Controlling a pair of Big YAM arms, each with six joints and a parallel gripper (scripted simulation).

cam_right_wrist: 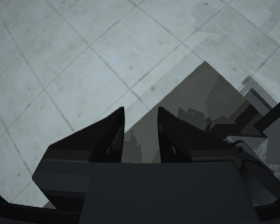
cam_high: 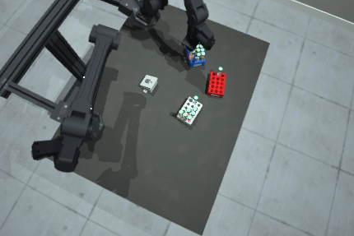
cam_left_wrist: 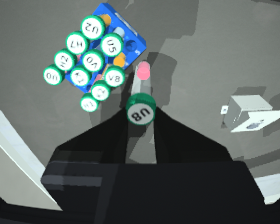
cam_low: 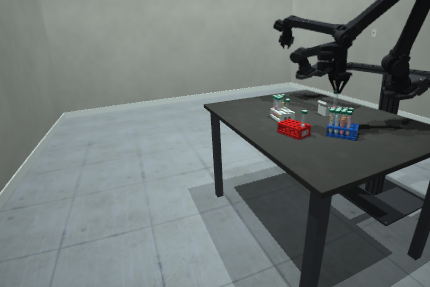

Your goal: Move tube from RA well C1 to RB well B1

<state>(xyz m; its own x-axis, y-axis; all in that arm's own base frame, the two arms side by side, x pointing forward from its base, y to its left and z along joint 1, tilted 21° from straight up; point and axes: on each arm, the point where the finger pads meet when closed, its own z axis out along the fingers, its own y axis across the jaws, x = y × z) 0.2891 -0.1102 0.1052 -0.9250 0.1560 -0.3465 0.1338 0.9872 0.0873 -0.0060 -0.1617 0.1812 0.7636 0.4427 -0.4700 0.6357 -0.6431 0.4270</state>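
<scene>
My left gripper is now 6 cm above the tube. Round my left hand: white rack RB: 27 cm to the right, 17 cm below, 11 cm ahead; then red rack: 19 cm ahead, 17 cm below, 7 cm to the right; then white button box: 21 cm to the right, 16 cm behind, 15 cm below.
</scene>
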